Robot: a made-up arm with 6 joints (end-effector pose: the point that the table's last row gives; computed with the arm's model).
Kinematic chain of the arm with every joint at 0, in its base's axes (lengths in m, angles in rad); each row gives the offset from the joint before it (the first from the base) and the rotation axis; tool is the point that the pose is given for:
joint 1: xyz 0 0 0.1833 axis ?
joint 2: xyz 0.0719 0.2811 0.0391 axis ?
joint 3: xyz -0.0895 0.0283 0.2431 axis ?
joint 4: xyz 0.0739 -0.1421 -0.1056 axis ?
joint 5: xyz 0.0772 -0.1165 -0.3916 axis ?
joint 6: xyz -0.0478 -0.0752 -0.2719 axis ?
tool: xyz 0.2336 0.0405 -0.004
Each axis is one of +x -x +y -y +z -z.
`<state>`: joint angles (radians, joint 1 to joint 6).
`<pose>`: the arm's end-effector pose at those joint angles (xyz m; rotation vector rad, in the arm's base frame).
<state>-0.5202 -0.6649 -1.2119 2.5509 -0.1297 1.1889</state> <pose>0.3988 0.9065 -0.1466 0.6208 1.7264 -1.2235</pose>
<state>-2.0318 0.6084 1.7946 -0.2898 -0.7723 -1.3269</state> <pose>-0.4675 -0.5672 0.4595 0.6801 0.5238 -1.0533</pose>
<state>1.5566 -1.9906 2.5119 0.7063 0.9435 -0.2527</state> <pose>-0.0406 -0.8156 -0.3227 0.9022 -0.8341 -1.2200</pose>
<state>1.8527 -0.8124 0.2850 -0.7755 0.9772 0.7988</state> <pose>0.0885 0.4824 -0.0558 -1.2705 -1.3887 1.7602</pose>
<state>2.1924 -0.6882 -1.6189 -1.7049 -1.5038 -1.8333</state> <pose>-0.4429 -0.4578 0.6662 -0.4686 -0.1546 0.5889</pose>
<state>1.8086 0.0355 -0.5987 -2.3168 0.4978 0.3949</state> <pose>-0.8128 -0.1079 -0.2091 -0.3887 0.8548 -2.1289</pose>
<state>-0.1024 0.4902 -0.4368 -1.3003 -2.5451 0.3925</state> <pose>0.2685 0.2571 0.2038 1.2611 -1.8277 -0.7670</pose>
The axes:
joint 1: +z
joint 2: +y
joint 3: -x
joint 4: -z
joint 5: +y
joint 6: -x

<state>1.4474 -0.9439 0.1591 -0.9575 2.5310 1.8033</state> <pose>0.2175 0.0720 0.2112 2.4321 0.2680 -0.9004</pose>
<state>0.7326 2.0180 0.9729 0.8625 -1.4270 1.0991</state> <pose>0.5639 0.0951 -0.1045 -1.4656 -1.1388 1.5426</pose>
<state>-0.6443 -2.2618 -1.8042 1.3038 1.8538 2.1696</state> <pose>0.4635 0.7415 -0.2828 -1.4921 -0.7049 1.2874</pose>
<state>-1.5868 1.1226 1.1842 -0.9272 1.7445 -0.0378</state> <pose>-0.4388 -0.4007 0.4170 0.4175 2.9563 0.6942</pose>
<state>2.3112 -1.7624 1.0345 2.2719 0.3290 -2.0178</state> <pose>0.2151 0.4077 -0.0539 -2.1706 0.1373 0.9819</pose>
